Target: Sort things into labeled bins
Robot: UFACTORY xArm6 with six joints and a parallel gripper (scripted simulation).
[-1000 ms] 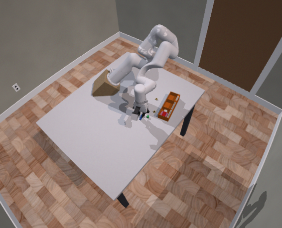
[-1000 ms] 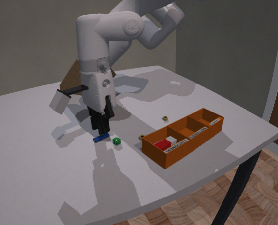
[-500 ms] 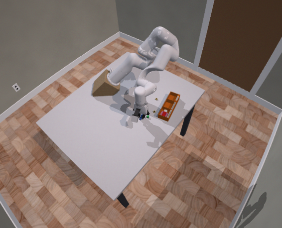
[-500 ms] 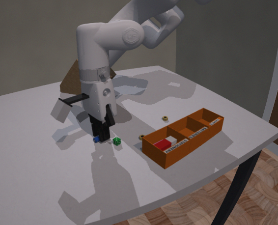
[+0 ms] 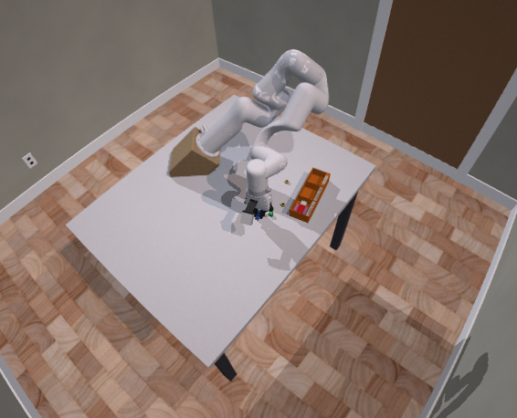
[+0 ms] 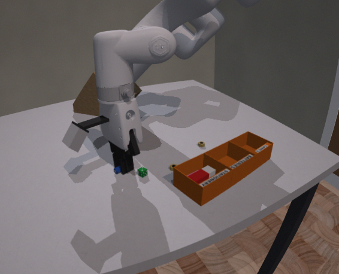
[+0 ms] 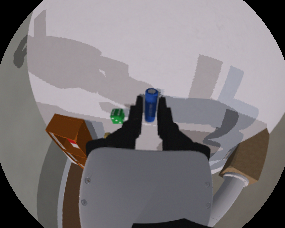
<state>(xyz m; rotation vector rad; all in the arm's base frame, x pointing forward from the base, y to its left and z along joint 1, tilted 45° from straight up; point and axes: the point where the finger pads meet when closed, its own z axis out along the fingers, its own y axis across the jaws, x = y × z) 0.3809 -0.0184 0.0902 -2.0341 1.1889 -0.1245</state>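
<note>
Now: the green die 4 cm to the left of my hand, 2 cm ahead of it and 1 cm below it. The rest, counted from my hand: pink eraser 16 cm to the left, 7 cm ahead, 1 cm below; then red-and-white eraser 17 cm to the left, 7 cm ahead; then blue battery 2 cm below.
</note>
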